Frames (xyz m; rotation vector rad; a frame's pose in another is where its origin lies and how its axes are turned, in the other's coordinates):
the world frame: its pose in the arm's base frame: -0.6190 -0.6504 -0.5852 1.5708 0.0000 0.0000
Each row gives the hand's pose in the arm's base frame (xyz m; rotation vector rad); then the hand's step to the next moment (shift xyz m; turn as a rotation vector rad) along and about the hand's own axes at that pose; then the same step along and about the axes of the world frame.
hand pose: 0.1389 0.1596 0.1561 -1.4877 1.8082 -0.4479
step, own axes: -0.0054 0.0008 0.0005 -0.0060 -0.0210 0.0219
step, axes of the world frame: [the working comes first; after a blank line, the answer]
step, axes of the arm's base frame: 0.0001 0.0054 0.0008 0.0306 0.0041 0.0015

0.0001 0.0008 -0.0054 0.0306 0.0015 -0.0041
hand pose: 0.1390 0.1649 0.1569 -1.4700 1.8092 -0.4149
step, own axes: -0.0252 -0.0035 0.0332 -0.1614 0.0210 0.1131
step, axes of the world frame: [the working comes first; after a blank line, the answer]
step, axes of the arm's base frame: 0.0277 0.0294 -0.0109 0.0757 0.1802 -0.0328

0.0277 -0.0109 -0.0294 0.0757 -0.0328 -0.1802
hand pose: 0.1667 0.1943 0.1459 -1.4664 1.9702 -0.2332
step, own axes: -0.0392 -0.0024 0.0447 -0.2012 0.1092 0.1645
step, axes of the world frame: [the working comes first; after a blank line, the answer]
step, axes of the arm's base frame: 0.0346 0.0452 -0.0174 0.0432 0.2597 -0.1009

0.0346 -0.0174 -0.0452 0.0432 -0.1009 -0.2597
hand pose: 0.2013 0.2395 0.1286 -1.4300 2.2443 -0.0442
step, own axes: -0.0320 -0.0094 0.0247 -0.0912 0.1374 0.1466
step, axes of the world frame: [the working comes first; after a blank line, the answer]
step, axes of the arm's base frame: 0.0290 0.0288 -0.0074 -0.0256 0.1737 -0.1337

0.0290 -0.0074 -0.0288 -0.0256 -0.1337 -0.1737
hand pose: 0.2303 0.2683 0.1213 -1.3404 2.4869 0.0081
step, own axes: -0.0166 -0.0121 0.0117 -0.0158 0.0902 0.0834
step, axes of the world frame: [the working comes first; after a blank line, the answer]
step, axes of the arm's base frame: 0.0215 0.0085 -0.0048 -0.0429 0.0762 -0.0878

0.0215 -0.0048 -0.0085 -0.0429 -0.0878 -0.0762
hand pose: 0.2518 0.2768 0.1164 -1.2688 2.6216 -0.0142
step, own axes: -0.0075 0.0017 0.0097 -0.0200 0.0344 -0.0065
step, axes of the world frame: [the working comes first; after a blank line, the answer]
step, axes of the arm's base frame: 0.0052 0.0078 -0.0081 -0.0160 0.0364 0.0066

0.0052 -0.0081 -0.0078 -0.0160 0.0066 -0.0364
